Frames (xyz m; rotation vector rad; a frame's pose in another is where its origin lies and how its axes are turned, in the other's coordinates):
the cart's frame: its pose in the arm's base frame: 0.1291 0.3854 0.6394 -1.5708 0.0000 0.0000
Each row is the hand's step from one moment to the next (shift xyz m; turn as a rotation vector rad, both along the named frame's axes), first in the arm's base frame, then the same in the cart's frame.
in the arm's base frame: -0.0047 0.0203 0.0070 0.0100 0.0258 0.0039
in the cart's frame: -0.0047 -0.0070 0.0203 0.0100 -0.0039 0.0258
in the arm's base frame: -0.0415 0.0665 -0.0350 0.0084 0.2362 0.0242
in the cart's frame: -0.0415 0.0350 0.0665 0.0084 -0.0242 0.2362
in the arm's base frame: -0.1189 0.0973 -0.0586 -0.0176 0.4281 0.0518
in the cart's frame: -0.1189 0.0586 0.0973 -0.0176 -0.0518 0.4281
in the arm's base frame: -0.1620 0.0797 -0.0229 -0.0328 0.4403 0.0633
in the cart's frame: -0.1620 0.0229 0.0797 -0.0328 -0.0633 0.4403
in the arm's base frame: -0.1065 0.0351 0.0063 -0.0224 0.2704 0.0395
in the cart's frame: -0.1065 -0.0063 0.0351 -0.0224 -0.0395 0.2704
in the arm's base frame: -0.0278 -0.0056 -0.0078 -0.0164 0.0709 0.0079
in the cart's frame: -0.0278 0.0078 -0.0056 -0.0164 -0.0079 0.0709
